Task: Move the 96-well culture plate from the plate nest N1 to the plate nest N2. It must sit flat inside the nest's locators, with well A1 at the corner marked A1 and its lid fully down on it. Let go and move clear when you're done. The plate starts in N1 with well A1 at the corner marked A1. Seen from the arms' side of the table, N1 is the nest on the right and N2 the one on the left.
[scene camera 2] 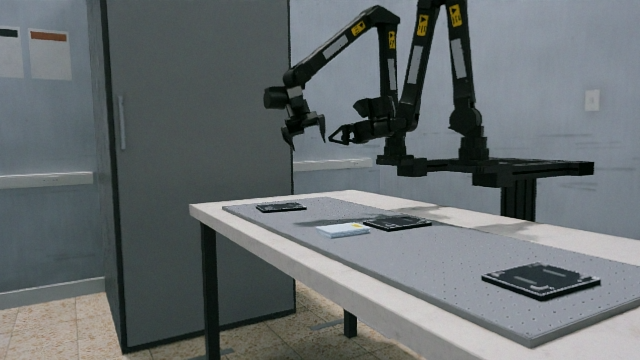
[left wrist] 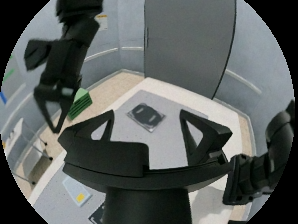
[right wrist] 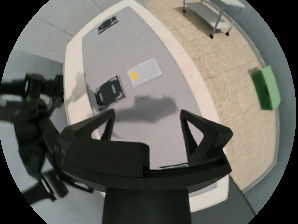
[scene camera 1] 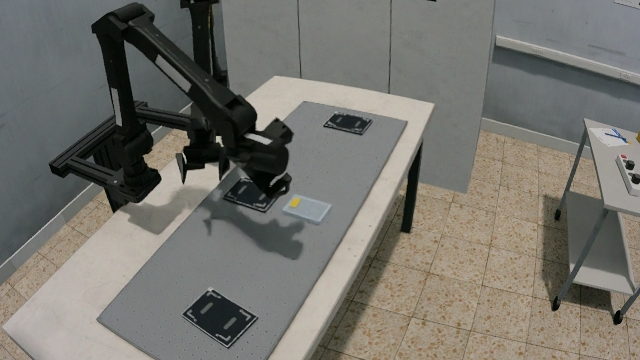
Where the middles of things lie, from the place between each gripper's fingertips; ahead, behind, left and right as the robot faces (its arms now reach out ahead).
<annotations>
My left gripper (scene camera 1: 201, 181) is now 28 cm to the right of the 96-well plate (scene camera 1: 307, 208), 25 cm above it and 13 cm short of it. Also, from my left hand: plate nest (scene camera 1: 250, 195): 26 cm to the left, 25 cm below, 6 cm behind.
Right now the 96-well plate is 23 cm below my right hand (scene camera 2: 309, 145), 18 cm to the left of it and 2 cm behind it. Also, from my right hand: plate nest (24 cm below, 21 cm behind, 17 cm to the left).
</annotations>
